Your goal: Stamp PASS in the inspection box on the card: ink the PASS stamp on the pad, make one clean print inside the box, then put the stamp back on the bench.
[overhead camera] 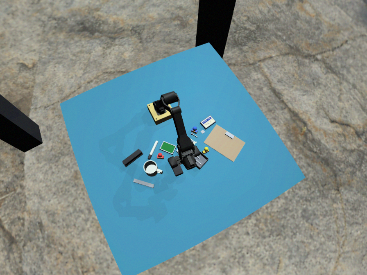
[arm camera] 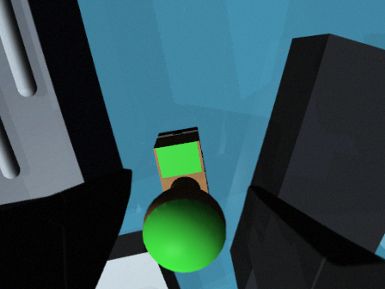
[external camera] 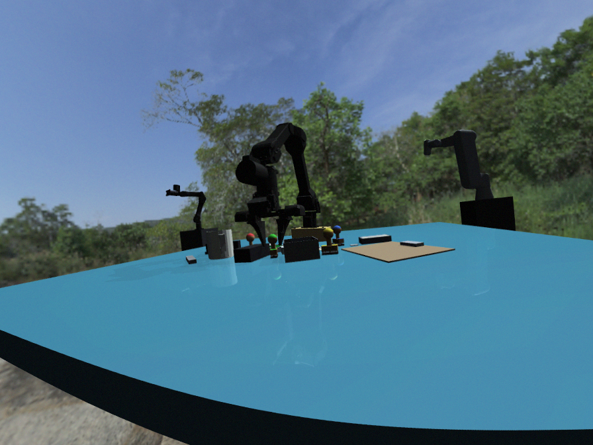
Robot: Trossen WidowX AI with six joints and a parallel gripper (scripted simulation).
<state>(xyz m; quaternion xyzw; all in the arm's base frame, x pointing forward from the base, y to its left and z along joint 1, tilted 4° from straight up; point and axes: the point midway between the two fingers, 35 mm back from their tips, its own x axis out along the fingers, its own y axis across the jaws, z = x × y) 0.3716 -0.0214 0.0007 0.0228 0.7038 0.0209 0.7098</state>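
My gripper tip is now 1 cm past the green-knobbed stamp and 1 cm above it. Round my gripper tip: black block 6 cm to the right, 1 cm below; dark tray 2 cm ahead, 8 cm to the left, 2 cm below; green ink pad 13 cm behind, 4 cm to the right, 3 cm below.
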